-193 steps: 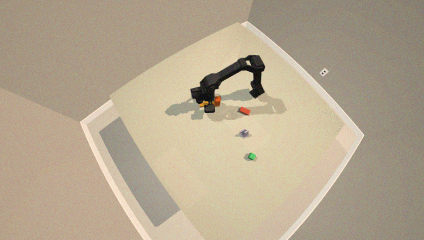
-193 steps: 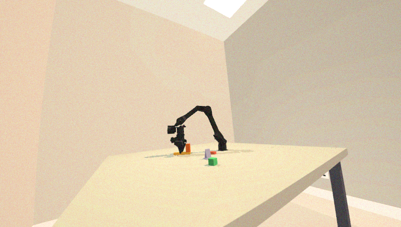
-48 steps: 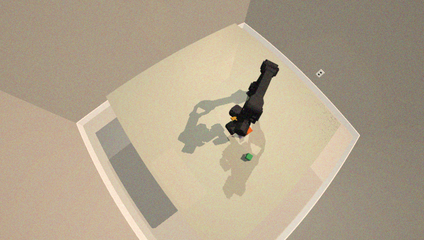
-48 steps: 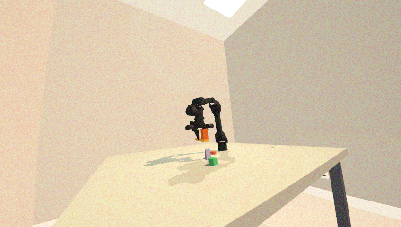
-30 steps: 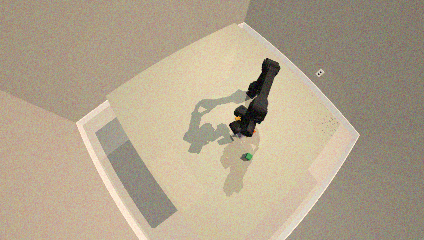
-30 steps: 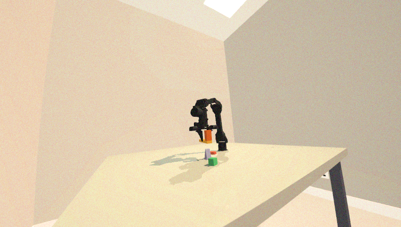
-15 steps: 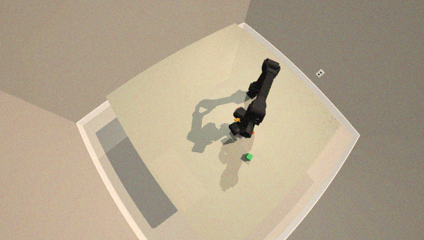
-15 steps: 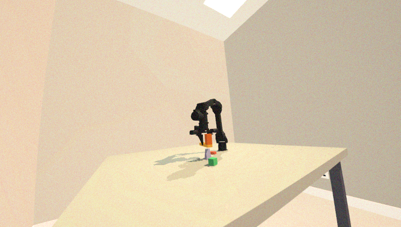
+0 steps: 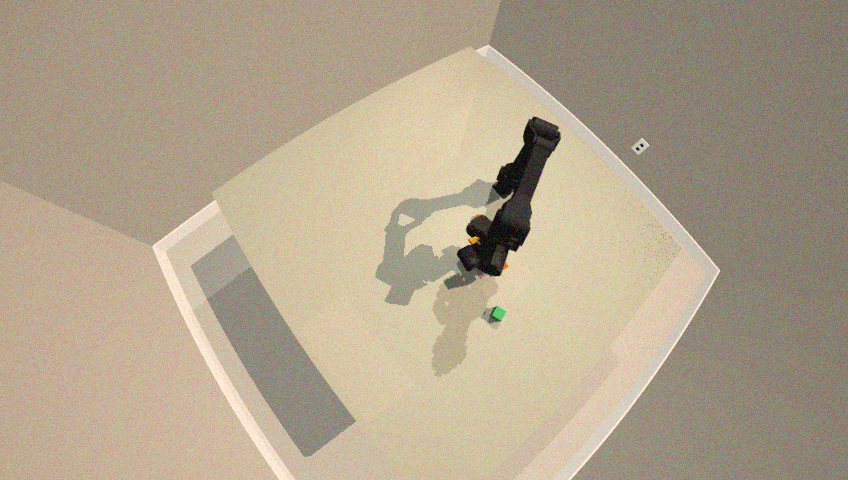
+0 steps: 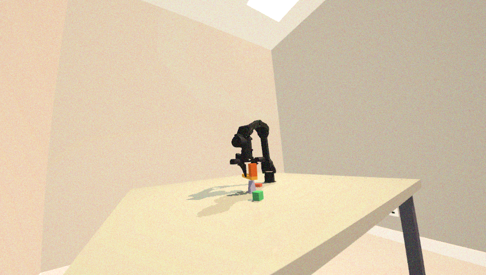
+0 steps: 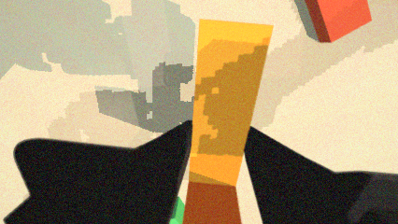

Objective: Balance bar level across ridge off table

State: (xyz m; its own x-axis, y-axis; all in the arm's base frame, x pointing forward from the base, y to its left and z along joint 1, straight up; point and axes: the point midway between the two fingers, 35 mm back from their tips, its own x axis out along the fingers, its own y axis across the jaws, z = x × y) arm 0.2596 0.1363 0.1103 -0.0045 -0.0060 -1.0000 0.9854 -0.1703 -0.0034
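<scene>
The flat red block lies 100 mm behind my gripper tip, 80 mm to the right of it and 70 mm below it. Also, from my gripper tip: green cube 70 mm ahead, 170 mm to the left, 60 mm below.
</scene>
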